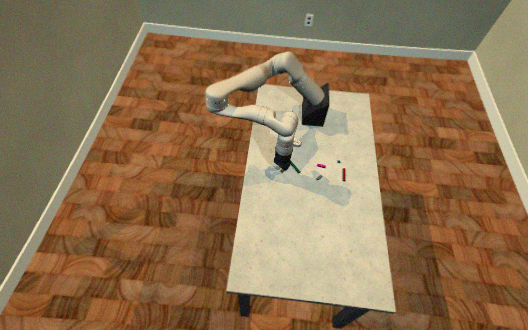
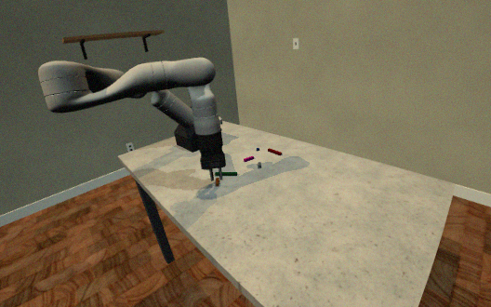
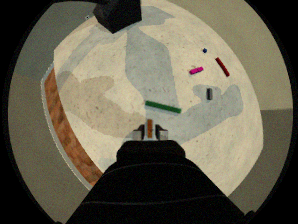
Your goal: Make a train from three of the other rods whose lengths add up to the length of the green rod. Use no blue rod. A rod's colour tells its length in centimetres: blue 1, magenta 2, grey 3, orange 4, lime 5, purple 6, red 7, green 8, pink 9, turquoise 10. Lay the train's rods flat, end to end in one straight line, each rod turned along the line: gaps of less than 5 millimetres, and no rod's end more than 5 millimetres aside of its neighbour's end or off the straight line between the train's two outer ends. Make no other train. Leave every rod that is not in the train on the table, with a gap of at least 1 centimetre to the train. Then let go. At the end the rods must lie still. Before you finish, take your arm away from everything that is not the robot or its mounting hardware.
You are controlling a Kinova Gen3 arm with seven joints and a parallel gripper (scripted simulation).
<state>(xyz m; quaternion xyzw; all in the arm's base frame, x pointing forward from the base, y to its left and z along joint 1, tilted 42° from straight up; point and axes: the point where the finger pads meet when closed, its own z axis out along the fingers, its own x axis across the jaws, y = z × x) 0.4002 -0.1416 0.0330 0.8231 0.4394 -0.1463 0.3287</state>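
Now: the orange rod 30 mm below my hand. The rest, counted from my hand: green rod 50 mm to the left, 30 mm below, 20 mm behind; grey rod 180 mm to the left, 30 mm below, 20 mm ahead; small blue rod 270 mm to the left, 90 mm behind, 30 mm below.
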